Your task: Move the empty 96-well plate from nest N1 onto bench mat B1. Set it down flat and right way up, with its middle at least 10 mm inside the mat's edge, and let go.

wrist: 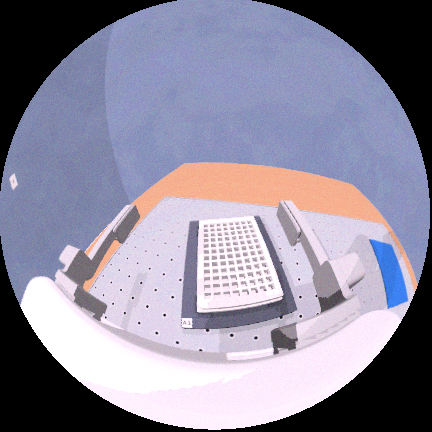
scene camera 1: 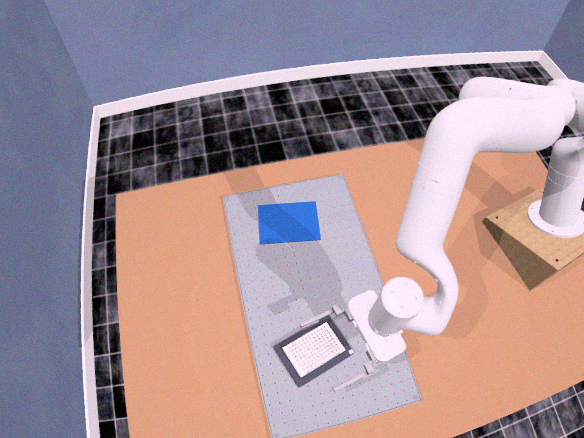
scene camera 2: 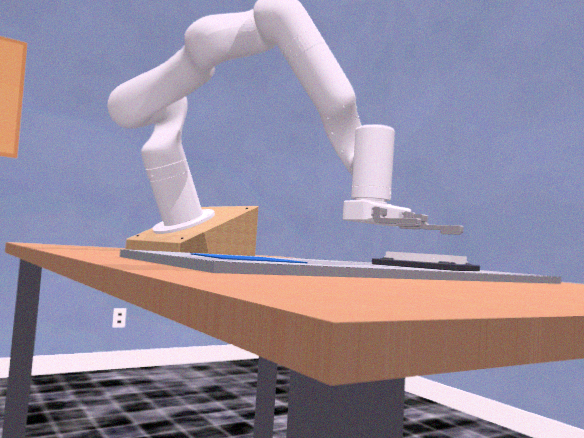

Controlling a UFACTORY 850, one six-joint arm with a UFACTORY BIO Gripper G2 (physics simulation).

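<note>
The white 96-well plate (scene camera 1: 314, 349) (scene camera 2: 425, 257) (wrist: 237, 265) lies flat, wells up, in the dark nest N1 (scene camera 1: 288, 363) (scene camera 2: 425, 265) (wrist: 189, 280). The nest's A1 label shows at its near left corner in the wrist view. My gripper (scene camera 1: 318, 357) (scene camera 2: 437, 225) (wrist: 209, 222) is open and empty. Its fingers are level and spread wide to either side of the plate, and scene camera 2 shows them above the plate's top, apart from it. The blue bench mat B1 (scene camera 1: 305, 212) (scene camera 2: 240, 258) (wrist: 392, 270) lies flat with nothing on it.
The nest and the mat are on a grey perforated board (scene camera 1: 400, 392) (scene camera 2: 525, 278) (wrist: 160, 215), which lies on the orange table (scene camera 1: 170, 300) (scene camera 2: 450, 300) (wrist: 240, 180). The arm's wooden base wedge (scene camera 1: 515, 225) (scene camera 2: 235, 232) stands beyond the board.
</note>
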